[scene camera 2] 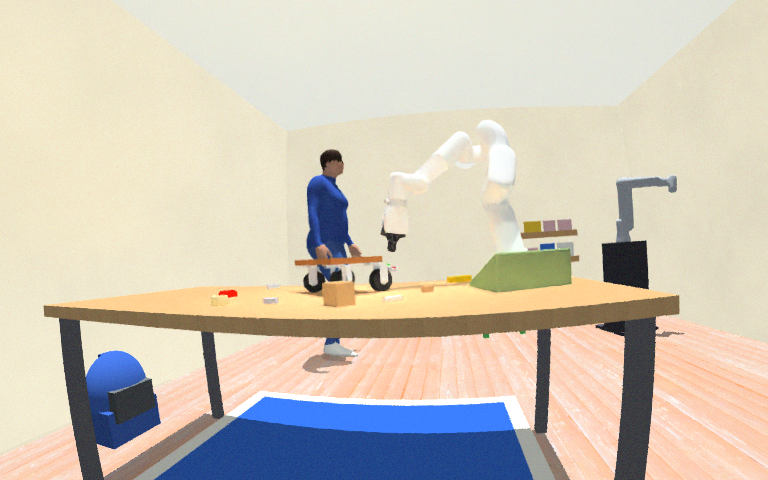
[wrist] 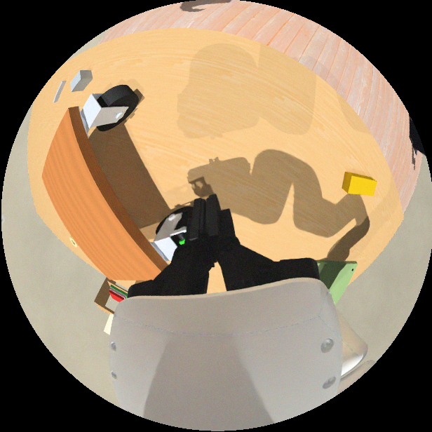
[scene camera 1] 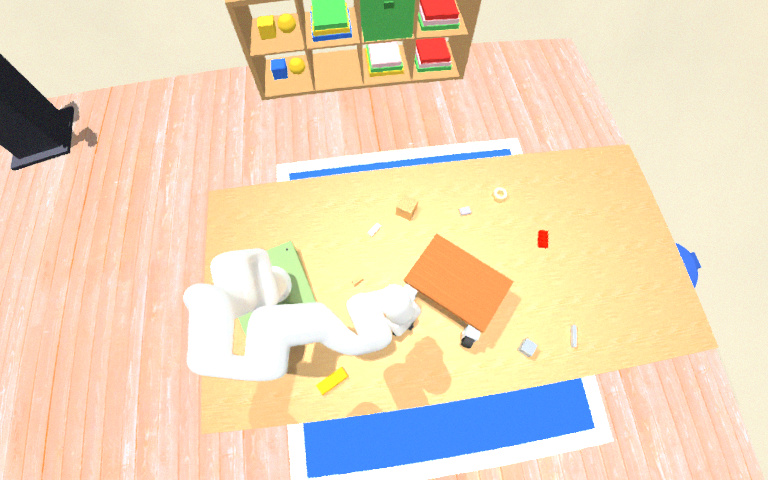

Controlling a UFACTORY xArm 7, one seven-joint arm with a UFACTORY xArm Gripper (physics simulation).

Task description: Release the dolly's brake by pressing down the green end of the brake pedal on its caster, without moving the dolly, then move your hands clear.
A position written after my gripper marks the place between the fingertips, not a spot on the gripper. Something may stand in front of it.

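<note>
A dolly (scene camera 1: 465, 286) is visible, the same dolly (scene camera 2: 380, 279) appearing with a wooden cube (scene camera 2: 335, 294). The wrist view contains the dolly (wrist: 86, 203) and my gripper (wrist: 210, 210). Scene camera 2 likewise includes the gripper (scene camera 2: 391, 251).
</note>
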